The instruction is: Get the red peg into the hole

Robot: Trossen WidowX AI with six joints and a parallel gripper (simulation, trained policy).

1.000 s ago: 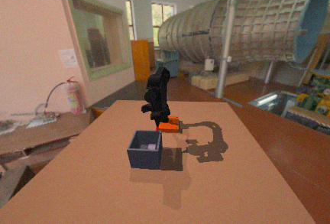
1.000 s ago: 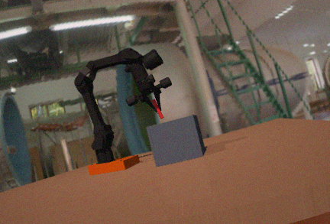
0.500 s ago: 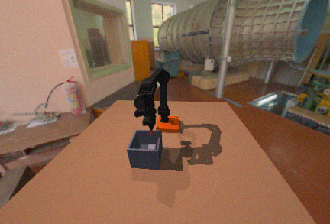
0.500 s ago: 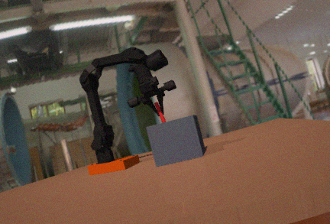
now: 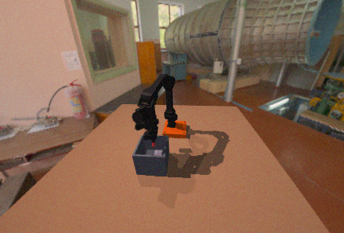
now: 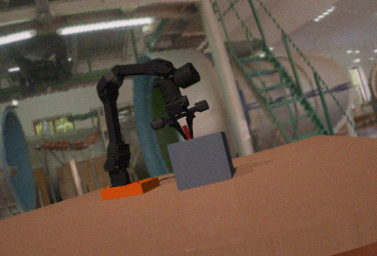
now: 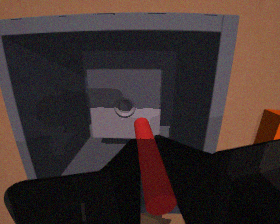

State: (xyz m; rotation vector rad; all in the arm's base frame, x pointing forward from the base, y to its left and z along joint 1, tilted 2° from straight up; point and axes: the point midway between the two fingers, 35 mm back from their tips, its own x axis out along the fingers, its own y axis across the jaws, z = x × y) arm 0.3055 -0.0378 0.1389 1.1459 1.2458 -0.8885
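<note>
My gripper tip is 3 cm short of the plate and 9 cm above it. The rest, counted from my gripper tip: red peg (1 cm above).
</note>
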